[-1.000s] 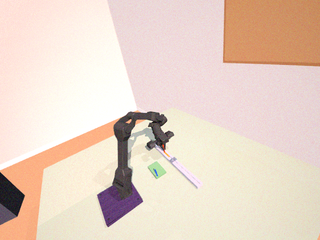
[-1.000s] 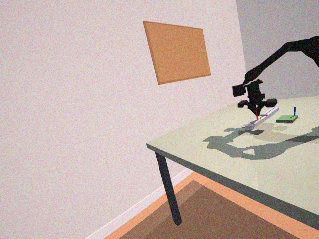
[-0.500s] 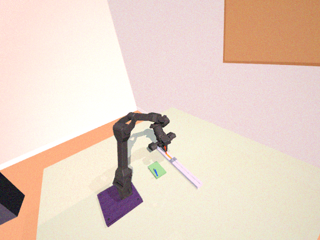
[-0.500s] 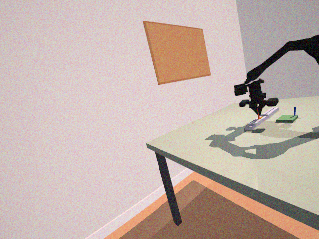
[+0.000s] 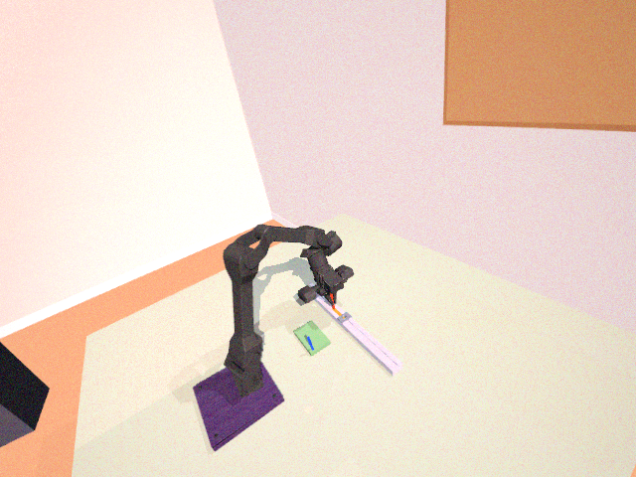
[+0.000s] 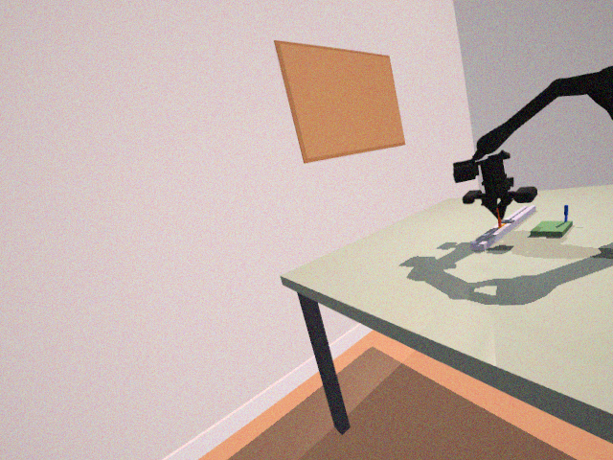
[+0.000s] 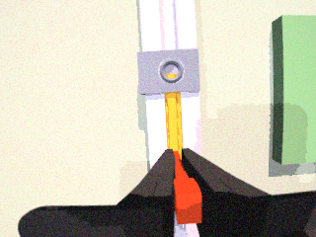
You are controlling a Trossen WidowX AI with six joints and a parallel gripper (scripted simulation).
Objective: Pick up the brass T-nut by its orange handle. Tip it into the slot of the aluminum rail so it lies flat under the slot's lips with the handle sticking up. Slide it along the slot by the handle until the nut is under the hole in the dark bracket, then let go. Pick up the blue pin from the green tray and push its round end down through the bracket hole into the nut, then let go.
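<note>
Now: gripper tip 50 mm to the left of the aluminum rail, 30 mm above it and 10 mm short of it. Round my gripper tip: green tray: 120 mm behind, 70 mm to the right, 40 mm below; then brass T-nut: 20 mm to the right; then blue pin: 130 mm behind, 90 mm to the right, 20 mm below.
</note>
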